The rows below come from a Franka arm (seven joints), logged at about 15 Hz.
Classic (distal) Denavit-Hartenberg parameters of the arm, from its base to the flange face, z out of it. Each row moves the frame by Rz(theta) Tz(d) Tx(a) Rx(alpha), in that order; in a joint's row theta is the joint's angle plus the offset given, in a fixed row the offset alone. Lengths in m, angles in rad.
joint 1: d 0.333; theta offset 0; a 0; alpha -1.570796
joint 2: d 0; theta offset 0; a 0; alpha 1.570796
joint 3: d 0.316; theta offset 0; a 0.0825; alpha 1.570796
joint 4: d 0; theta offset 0; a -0.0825; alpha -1.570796
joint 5: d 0.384; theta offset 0; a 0; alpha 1.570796
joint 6: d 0; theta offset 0; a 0.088; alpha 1.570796
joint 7: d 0.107; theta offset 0; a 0; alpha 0
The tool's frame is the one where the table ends.
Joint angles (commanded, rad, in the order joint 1, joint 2, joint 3, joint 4, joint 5, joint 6, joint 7), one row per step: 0.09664, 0.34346, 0.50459, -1.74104, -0.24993, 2.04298, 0.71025; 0.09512, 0.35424, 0.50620, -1.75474, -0.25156, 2.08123, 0.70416; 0.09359, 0.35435, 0.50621, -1.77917, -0.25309, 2.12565, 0.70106; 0.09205, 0.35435, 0.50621, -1.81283, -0.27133, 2.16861, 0.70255; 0.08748, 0.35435, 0.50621, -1.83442, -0.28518, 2.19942, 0.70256; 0.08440, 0.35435, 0.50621, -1.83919, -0.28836, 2.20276, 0.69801; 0.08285, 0.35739, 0.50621, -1.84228, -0.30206, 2.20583, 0.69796
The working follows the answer.
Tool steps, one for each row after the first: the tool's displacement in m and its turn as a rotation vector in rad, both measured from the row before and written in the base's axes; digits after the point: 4 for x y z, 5 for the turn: 0.0007, 0.0020, -0.0090, 0.01510, -0.00797, 0.01124; -0.0016, 0.0009, -0.0073, 0.01413, -0.01448, 0.00873; -0.0037, -0.0003, -0.0114, -0.00235, -0.01457, 0.01429; -0.0011, -0.0020, -0.0069, -0.00043, -0.01259, 0.00843; 0.0001, -0.0018, -0.0018, -0.00283, -0.00014, 0.00421; 0.0004, -0.0012, -0.0028, -0.00884, -0.00386, 0.00671
Tool pose at each row, in the base's axes (x y z in m, rotation vector in rad; rounded; the steps above come from the unrounded poses): 0.5511, 0.3285, 0.3994, 3.09815, -0.03204, 0.06466; 0.5519, 0.3305, 0.3904, 3.11340, -0.01546, 0.07750; 0.5503, 0.3314, 0.3832, 3.12720, -0.00273, 0.10057; 0.5466, 0.3311, 0.3718, 3.12444, 0.01958, 0.12342; 0.5455, 0.3291, 0.3649, 3.12331, 0.03262, 0.14318; 0.5456, 0.3273, 0.3630, 3.12059, 0.03936, 0.14327; 0.5460, 0.3261, 0.3602, 3.11159, 0.05027, 0.14881

